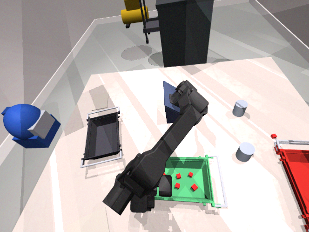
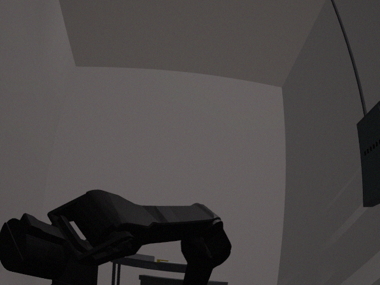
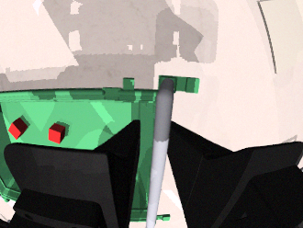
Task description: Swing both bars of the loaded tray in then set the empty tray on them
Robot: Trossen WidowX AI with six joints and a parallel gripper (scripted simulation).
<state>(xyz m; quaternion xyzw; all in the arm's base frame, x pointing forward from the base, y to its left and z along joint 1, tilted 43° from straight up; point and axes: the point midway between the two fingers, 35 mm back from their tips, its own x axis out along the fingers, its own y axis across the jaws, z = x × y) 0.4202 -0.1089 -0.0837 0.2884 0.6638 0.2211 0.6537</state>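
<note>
The black tray is 290 mm behind my gripper tip, 240 mm to the right of it and 30 mm below it. Also, from my gripper tip: red block 550 mm to the left, 220 mm behind, 60 mm below.
</note>
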